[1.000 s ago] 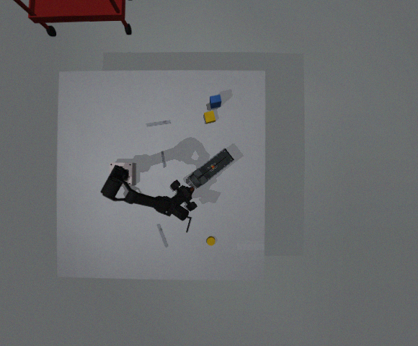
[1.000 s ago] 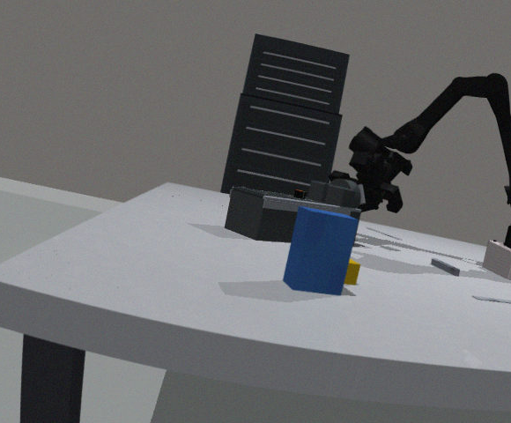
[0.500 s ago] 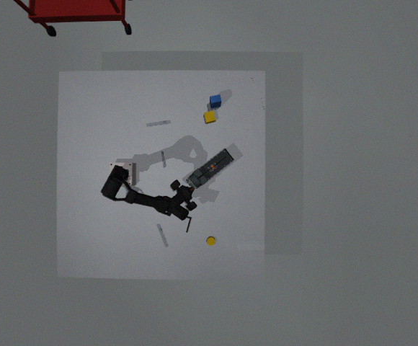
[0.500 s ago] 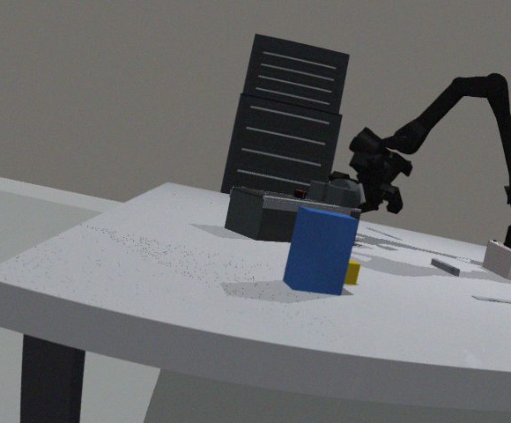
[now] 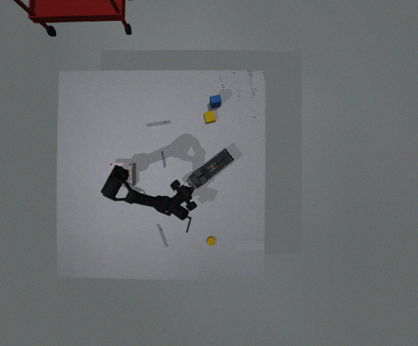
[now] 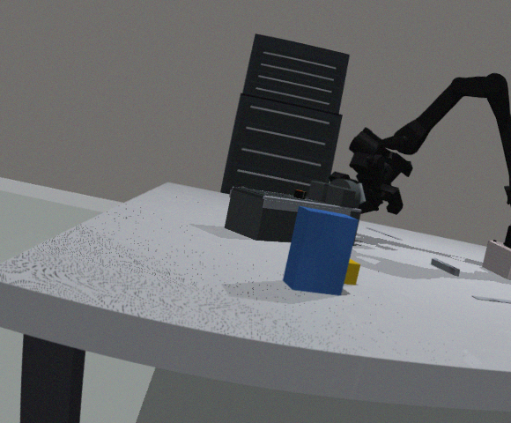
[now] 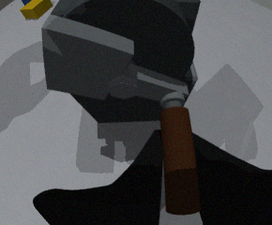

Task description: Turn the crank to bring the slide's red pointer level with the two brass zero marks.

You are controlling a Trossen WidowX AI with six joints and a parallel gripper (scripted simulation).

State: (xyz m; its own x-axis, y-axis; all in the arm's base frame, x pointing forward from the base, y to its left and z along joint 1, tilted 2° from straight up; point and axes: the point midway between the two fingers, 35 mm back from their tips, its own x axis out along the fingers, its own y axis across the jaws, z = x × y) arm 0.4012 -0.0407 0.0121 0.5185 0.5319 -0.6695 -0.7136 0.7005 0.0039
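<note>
Right now the brown crank handle is 3 cm above my gripper tip, 1 cm to the right of it and 1 cm behind it. Also, from my gripper tip: red pointer 14 cm to the left, 10 cm ahead, 3 cm above; black hex key 21 cm to the right, 5 cm below; yellow block 44 cm to the left, 4 cm below, 4 cm ahead.
</note>
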